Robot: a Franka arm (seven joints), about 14 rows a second.
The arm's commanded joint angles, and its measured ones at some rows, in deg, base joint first. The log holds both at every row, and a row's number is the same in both.
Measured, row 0: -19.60, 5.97, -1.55, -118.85, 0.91, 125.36, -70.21
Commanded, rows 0 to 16: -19.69, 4.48, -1.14, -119.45, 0.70, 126.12, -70.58; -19.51, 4.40, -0.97, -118.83, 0.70, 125.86, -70.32; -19.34, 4.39, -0.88, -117.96, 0.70, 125.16, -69.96; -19.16, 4.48, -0.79, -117.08, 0.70, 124.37, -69.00; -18.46, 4.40, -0.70, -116.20, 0.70, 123.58, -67.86; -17.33, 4.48, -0.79, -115.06, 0.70, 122.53, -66.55; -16.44, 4.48, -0.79, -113.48, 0.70, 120.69, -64.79; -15.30, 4.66, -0.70, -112.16, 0.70, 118.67, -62.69; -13.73, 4.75, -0.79, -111.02, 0.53, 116.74, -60.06; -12.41, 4.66, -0.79, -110.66, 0.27, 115.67, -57.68; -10.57, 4.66, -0.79, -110.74, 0.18, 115.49, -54.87; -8.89, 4.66, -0.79, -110.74, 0.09, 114.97, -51.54; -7.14, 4.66, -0.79, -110.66, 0.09, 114.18, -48.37; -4.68, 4.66, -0.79, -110.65, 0.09, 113.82, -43.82; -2.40, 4.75, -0.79, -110.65, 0.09, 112.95, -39.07; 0.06, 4.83, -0.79, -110.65, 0.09, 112.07, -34.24; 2.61, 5.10, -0.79, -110.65, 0.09, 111.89, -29.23
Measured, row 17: -1.27, 4.57, -0.39, -111.83, 0.90, 113.85, -37.24
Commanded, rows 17 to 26: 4.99, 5.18, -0.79, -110.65, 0.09, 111.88, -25.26; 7.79, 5.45, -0.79, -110.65, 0.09, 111.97, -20.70; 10.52, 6.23, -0.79, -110.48, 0.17, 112.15, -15.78; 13.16, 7.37, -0.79, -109.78, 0.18, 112.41, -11.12; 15.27, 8.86, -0.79, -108.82, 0.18, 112.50, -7.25; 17.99, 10.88, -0.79, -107.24, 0.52, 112.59, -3.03; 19.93, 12.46, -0.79, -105.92, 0.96, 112.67, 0.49; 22.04, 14.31, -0.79, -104.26, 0.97, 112.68, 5.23; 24.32, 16.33, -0.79, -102.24, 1.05, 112.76, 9.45; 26.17, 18.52, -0.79, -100.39, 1.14, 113.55, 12.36
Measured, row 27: 23.31, 13.10, -0.20, -106.65, 0.93, 113.95, 6.85
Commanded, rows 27 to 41: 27.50, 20.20, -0.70, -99.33, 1.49, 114.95, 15.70; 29.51, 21.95, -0.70, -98.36, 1.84, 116.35, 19.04; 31.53, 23.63, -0.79, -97.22, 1.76, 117.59, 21.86; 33.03, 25.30, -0.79, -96.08, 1.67, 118.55, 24.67; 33.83, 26.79, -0.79, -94.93, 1.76, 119.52, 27.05; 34.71, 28.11, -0.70, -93.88, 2.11, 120.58, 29.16; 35.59, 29.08, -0.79, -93.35, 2.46, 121.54, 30.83; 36.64, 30.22, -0.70, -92.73, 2.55, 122.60, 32.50; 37.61, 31.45, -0.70, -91.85, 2.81, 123.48, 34.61; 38.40, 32.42, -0.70, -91.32, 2.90, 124.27, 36.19; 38.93, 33.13, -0.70, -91.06, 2.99, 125.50, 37.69; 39.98, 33.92, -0.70, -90.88, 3.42, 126.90, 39.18; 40.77, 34.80, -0.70, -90.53, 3.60, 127.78, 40.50; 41.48, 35.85, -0.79, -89.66, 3.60, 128.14, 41.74; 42.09, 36.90, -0.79, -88.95, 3.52, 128.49, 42.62
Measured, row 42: 40.84, 33.83, -0.23, -92.58, 2.36, 127.87, 40.63
